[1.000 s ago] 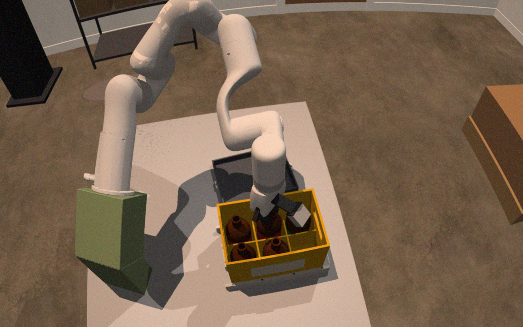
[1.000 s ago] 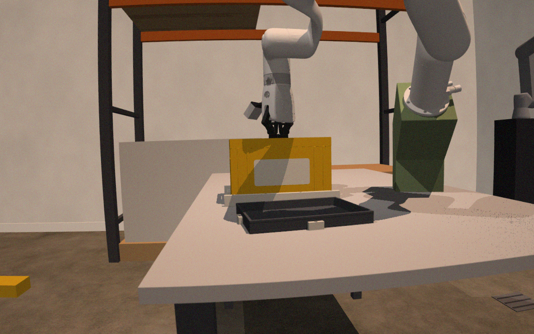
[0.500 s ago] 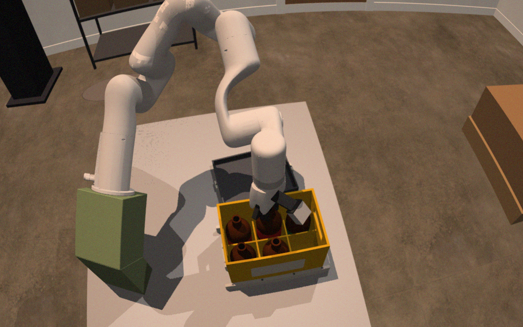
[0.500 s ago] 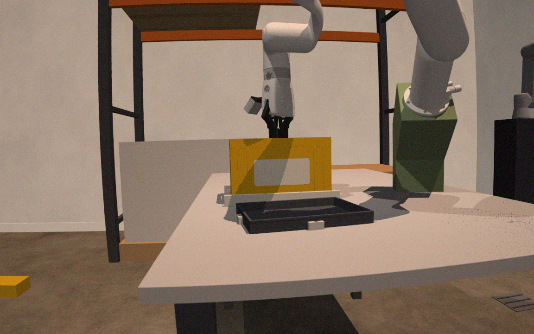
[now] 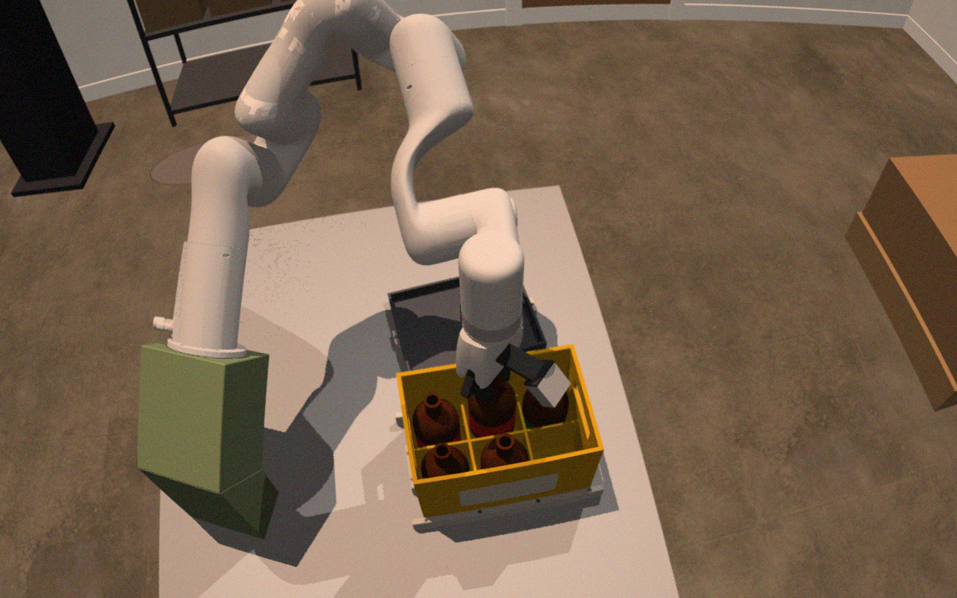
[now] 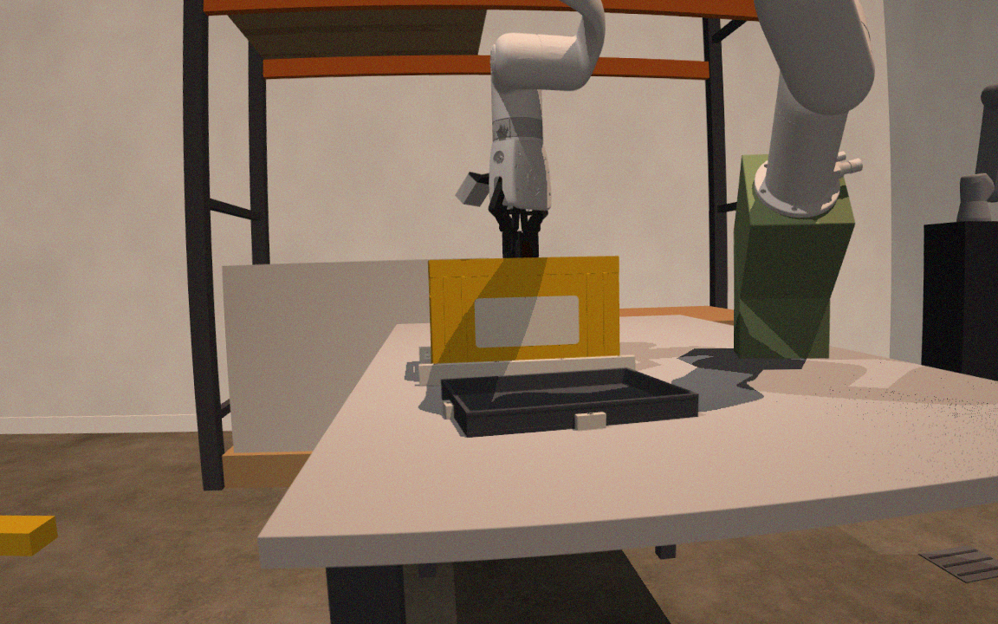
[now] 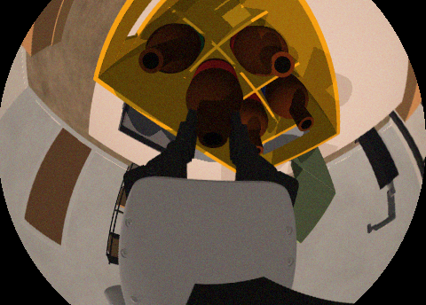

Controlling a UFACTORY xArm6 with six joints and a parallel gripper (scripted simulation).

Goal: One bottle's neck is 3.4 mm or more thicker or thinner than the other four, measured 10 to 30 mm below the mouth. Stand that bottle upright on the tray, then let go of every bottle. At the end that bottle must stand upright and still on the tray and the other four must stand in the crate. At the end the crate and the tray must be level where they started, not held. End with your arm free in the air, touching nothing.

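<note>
Right now the glass bottle is 70 mm below my hand. Round my hand: yellow crate (110 mm below, 40 mm to the right, 10 mm ahead); then dark tray (230 mm to the left, 180 mm below, 50 mm behind).
</note>
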